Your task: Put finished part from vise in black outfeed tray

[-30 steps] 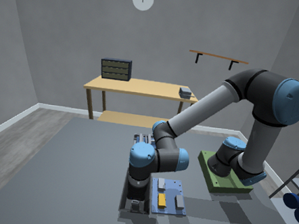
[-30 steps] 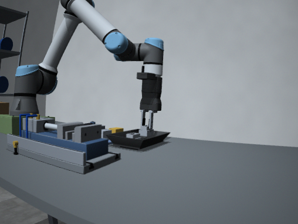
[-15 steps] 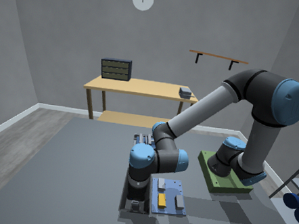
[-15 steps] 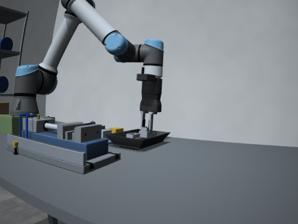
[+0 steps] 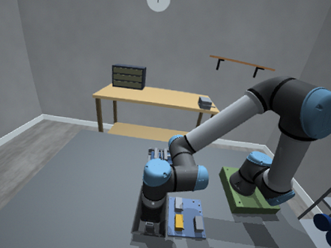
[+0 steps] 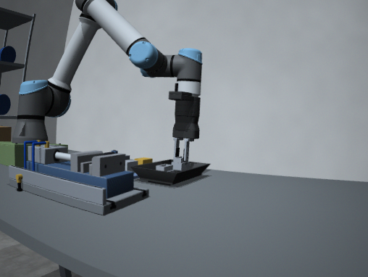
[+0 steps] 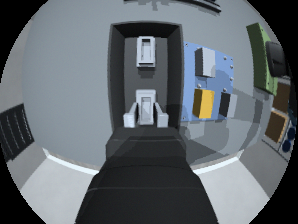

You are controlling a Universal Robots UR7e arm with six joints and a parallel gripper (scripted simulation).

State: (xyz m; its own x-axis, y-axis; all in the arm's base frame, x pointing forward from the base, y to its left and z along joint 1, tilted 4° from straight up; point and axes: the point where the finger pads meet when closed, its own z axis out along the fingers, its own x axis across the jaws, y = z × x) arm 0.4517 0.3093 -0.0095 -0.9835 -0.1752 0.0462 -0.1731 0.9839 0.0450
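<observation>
My gripper is now 120 mm past the yellow block, 30 mm to the left of it and 40 mm above it. Also, from my hand: blue plate: 160 mm behind, 80 mm to the right, 70 mm below; then blue vise: 10 mm behind, 400 mm to the right, 30 mm below.
</observation>
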